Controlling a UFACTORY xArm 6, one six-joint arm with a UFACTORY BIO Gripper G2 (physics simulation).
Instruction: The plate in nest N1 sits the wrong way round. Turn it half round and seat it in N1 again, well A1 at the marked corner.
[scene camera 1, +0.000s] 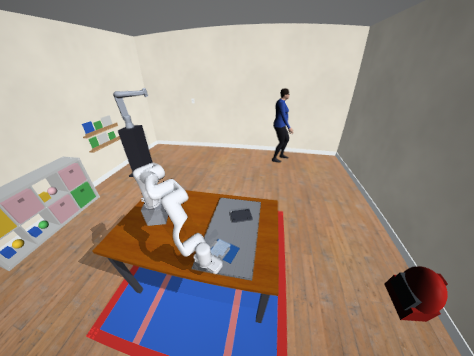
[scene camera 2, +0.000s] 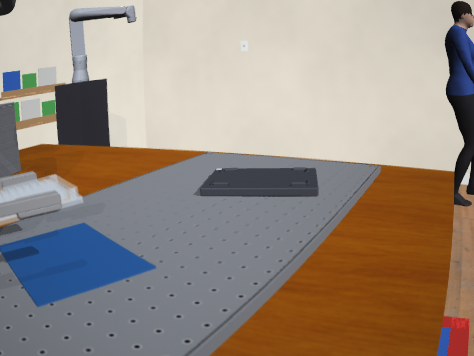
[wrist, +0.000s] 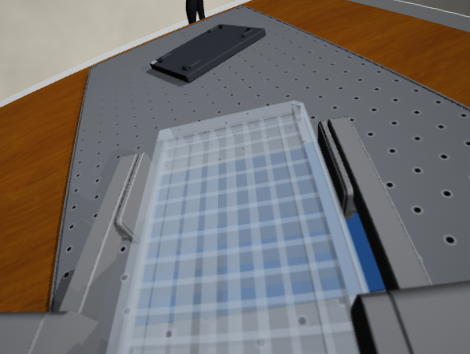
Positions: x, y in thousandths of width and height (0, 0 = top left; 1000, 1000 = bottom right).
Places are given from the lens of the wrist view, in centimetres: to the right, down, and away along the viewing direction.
my gripper (wrist: 493, 419): 0, -1, 13
clear well plate (wrist: 512, 662): 0, 2, 10
flat blue square (wrist: 788, 761): 8, 5, 14
The marked spots on the flat blue square and the clear well plate are 9 cm apart.
